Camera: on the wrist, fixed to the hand. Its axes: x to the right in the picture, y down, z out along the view.
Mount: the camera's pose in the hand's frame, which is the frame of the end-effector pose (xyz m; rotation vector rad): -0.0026 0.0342 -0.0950 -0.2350 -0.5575 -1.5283
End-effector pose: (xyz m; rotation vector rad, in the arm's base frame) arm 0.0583 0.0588 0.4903 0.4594 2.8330 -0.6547
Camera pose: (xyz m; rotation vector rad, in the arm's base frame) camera 0.0610 0.1305 0.5614 -1.7375 2.1485 -0.4438
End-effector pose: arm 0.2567 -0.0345 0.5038 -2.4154 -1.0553 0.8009
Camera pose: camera 0.3340 -0.0695 0.5586 -0.8056 -2.6541 0.6863
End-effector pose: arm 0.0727 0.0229 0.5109 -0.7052 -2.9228 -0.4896
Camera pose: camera 0.0923 0.0192 0.6099 -1.1726 2.0962 0.4808
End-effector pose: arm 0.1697 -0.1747 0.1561 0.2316 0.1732 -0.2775
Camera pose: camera 0.1641 -0.1184 0.0724 -0.2707 -0.2129 -1.8050
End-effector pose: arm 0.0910 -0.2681 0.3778 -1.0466 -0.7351 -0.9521
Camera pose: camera 0.1266 -0.3498 0.3303 -0.8338 -2.0455 -2.0800
